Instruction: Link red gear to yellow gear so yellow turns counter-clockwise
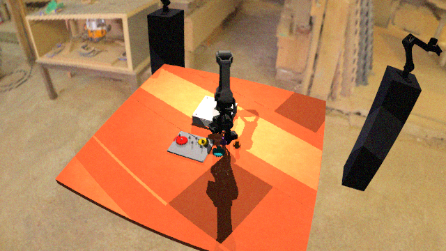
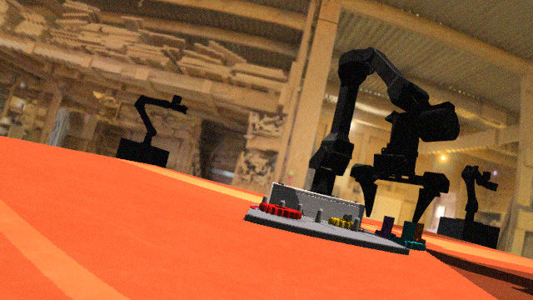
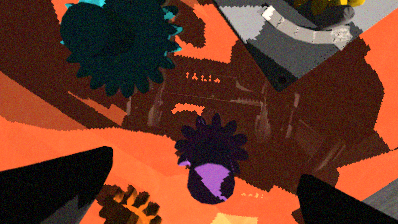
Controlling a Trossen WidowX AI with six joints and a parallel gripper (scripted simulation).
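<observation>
Right now the purple gear is 10 mm below my gripper tip. From my gripper tip the other things lie so: yellow gear (50 mm ahead, 100 mm to the right, 10 mm below); then orange gear (10 mm behind, 70 mm to the left, 10 mm below); then cyan gear (80 mm ahead, 10 mm below).
</observation>
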